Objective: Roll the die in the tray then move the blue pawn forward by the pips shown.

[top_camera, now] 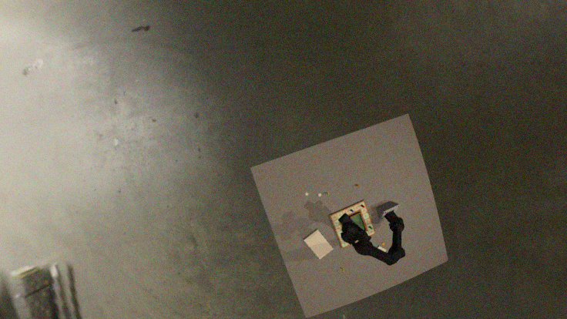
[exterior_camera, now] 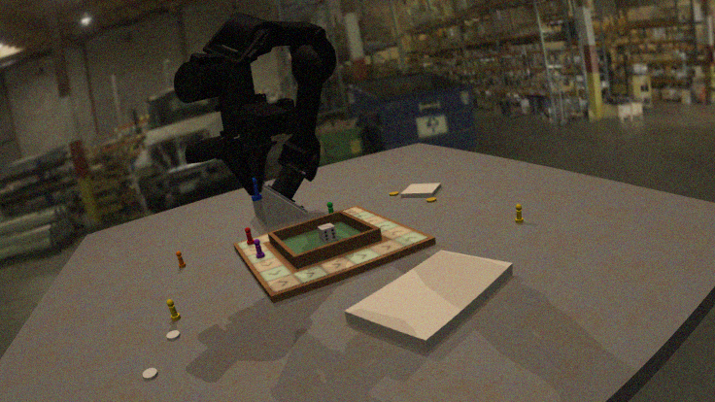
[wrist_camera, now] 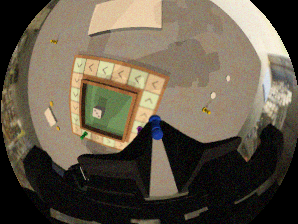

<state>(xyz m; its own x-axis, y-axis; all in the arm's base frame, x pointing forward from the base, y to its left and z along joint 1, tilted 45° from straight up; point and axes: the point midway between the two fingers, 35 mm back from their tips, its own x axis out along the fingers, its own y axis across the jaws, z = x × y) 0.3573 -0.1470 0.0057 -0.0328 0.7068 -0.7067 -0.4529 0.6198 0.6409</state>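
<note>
My gripper tip is now 120 mm to the right of the white die, 120 mm above it and 80 mm past it. From my gripper tip the other things lie so: red pawn: 180 mm behind, 120 mm below, 10 mm to the right; purple pawn: 120 mm below, 100 mm behind, 10 mm to the right; blue pawn: 10 mm above.
</note>
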